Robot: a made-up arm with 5 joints. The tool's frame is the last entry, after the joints. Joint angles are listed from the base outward. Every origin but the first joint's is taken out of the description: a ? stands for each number. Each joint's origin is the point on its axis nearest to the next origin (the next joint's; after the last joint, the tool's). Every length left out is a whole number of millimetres.
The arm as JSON. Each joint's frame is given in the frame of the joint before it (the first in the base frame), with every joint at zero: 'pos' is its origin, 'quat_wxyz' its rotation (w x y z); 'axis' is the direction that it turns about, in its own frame. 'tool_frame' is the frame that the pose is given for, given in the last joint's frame.
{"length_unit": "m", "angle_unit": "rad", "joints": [
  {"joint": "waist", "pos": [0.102, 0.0, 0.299], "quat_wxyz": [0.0, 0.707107, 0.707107, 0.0], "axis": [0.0, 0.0, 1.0]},
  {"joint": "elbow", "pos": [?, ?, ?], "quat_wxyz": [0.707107, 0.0, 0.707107, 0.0], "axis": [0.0, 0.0, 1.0]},
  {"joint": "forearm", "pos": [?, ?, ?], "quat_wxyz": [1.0, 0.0, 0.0, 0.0], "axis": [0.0, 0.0, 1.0]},
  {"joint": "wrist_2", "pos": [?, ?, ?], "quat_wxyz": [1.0, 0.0, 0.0, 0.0], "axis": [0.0, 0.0, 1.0]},
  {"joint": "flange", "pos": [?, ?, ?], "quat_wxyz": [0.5, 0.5, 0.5, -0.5], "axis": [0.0, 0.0, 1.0]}
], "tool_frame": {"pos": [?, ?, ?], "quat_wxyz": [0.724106, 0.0, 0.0, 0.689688]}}
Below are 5 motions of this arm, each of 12 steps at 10 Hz.
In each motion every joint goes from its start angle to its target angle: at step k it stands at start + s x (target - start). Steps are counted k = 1, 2, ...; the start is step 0. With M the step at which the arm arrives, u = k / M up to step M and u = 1 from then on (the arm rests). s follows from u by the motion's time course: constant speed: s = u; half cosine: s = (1 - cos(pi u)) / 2; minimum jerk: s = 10 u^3 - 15 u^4 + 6 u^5.
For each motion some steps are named. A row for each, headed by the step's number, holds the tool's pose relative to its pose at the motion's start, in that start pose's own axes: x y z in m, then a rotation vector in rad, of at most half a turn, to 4 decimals.
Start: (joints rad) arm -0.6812 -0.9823 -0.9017 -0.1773 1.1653
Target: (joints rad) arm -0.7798 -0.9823 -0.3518 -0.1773 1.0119
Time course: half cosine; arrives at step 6
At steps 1, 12:
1: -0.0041 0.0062 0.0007 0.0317 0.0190 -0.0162
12: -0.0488 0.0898 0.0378 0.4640 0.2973 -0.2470

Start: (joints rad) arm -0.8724 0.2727 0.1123 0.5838 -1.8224
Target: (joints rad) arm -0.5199 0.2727 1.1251 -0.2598 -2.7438
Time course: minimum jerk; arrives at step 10
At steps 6, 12:
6: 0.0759 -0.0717 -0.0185 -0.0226 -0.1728 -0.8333
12: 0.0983 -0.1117 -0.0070 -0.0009 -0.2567 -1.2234

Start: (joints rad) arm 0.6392 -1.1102 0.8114 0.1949 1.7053
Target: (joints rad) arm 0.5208 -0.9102 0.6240 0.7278 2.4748
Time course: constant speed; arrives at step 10
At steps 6, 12:
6: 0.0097 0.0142 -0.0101 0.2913 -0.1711 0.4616
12: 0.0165 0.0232 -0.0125 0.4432 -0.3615 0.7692

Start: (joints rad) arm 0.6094 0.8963 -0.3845 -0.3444 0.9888
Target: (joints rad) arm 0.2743 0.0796 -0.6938 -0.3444 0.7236
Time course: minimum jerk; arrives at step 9
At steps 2, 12:
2: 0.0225 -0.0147 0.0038 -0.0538 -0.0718 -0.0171
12: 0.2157 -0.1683 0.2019 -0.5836 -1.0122 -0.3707

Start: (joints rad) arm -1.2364 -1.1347 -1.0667 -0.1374 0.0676
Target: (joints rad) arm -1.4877 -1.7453 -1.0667 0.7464 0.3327
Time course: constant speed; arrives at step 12
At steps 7, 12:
7: 0.0808 -0.0404 0.0232 -0.0775 0.1672 0.0409
12: 0.1284 -0.0717 0.0639 -0.1059 0.2906 0.0595

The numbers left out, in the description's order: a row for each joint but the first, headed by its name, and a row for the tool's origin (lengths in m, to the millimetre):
elbow: 0.003 0.036 0.0
forearm: 0.157 0.039 0.0
wrist_2: 0.005 0.118 0.0
flange: 0.0 0.083 0.0
tool: 0.0 0.0 0.0

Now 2 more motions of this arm.
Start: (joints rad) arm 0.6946 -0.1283 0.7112 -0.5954 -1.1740
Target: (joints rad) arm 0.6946 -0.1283 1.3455 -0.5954 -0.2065
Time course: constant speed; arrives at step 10
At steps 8, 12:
8: -0.0278 -0.0765 0.0533 -0.3858 0.3488 0.7570
12: -0.0330 -0.0909 0.0725 -0.4438 0.4871 0.9338

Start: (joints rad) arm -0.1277 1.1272 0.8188 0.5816 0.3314
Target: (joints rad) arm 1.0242 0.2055 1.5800 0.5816 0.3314
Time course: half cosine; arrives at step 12
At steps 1, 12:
1: -0.0022 -0.0012 0.0012 0.0146 -0.0071 -0.0113
12: -0.1259 0.0094 -0.0041 0.8113 -0.3839 -0.7377

